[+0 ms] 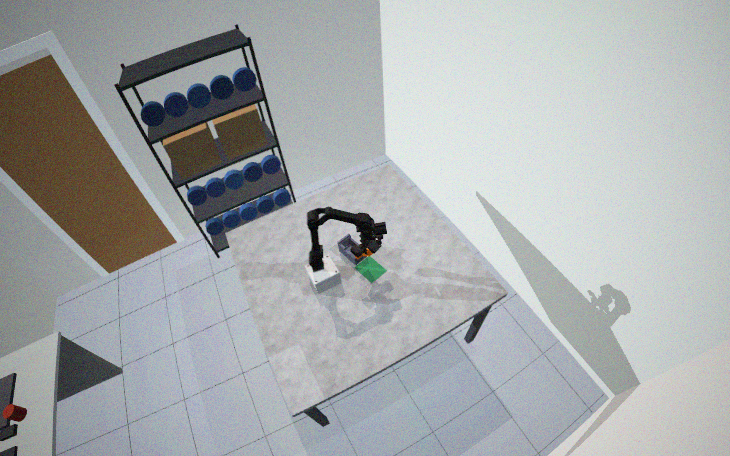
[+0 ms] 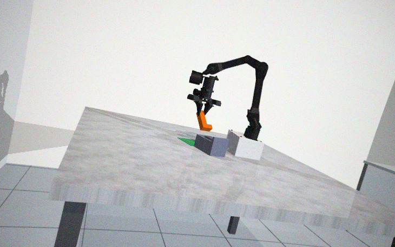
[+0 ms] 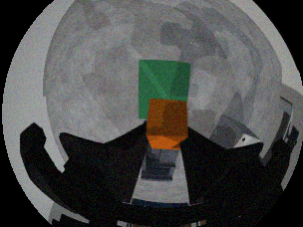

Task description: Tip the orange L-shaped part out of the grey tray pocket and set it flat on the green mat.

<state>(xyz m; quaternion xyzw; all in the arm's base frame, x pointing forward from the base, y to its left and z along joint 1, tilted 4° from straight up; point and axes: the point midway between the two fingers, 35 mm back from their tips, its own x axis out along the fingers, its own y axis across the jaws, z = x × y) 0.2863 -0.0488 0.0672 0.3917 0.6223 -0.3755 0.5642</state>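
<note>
My gripper tip is 10 mm to the left of the green mat and 170 mm above it. The rest, counted from my gripper tip: orange L-shaped part 30 mm behind, 20 mm to the left, 30 mm below.
</note>
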